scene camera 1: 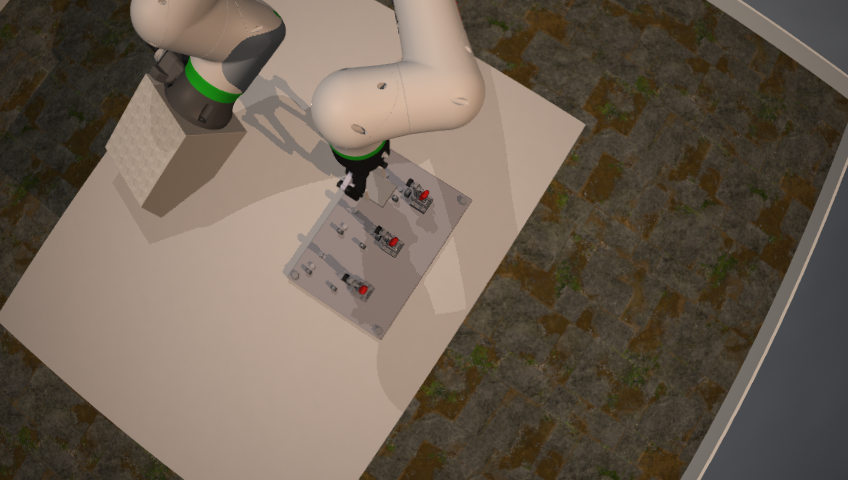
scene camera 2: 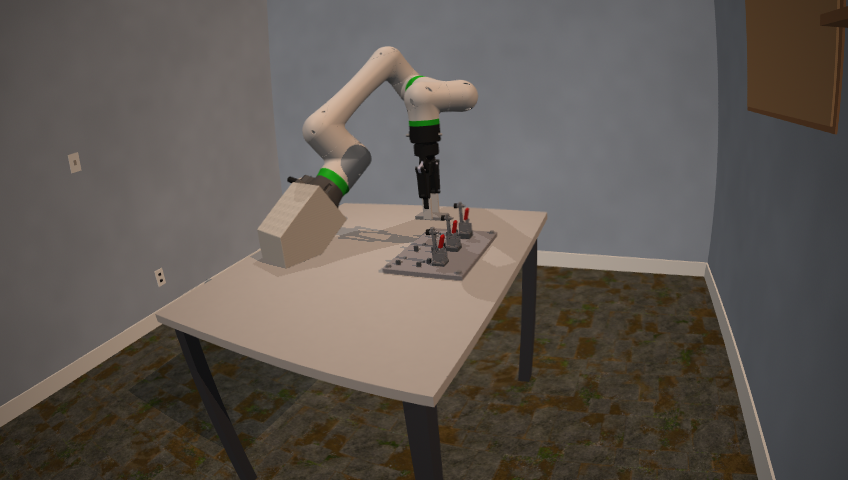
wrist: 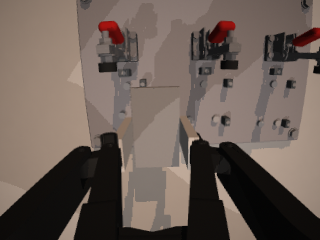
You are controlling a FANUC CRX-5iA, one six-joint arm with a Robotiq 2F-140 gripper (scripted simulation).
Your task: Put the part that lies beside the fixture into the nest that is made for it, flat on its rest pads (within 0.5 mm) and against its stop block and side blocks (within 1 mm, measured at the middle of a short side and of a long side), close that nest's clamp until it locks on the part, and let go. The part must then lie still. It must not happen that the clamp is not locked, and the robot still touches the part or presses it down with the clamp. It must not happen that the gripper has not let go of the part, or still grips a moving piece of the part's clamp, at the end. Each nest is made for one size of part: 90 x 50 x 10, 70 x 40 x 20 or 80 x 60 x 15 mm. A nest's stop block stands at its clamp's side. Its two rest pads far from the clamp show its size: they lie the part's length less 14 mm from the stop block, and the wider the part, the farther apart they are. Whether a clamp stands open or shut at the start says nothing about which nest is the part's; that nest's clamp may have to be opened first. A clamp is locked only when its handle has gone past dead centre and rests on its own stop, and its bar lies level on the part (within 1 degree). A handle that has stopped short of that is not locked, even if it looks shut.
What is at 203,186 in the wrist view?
My gripper.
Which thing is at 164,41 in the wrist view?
A grey fixture plate.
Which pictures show my gripper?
Scene camera 1, scene camera 2 and the wrist view: all of them.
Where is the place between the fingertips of my gripper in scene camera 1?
370,185
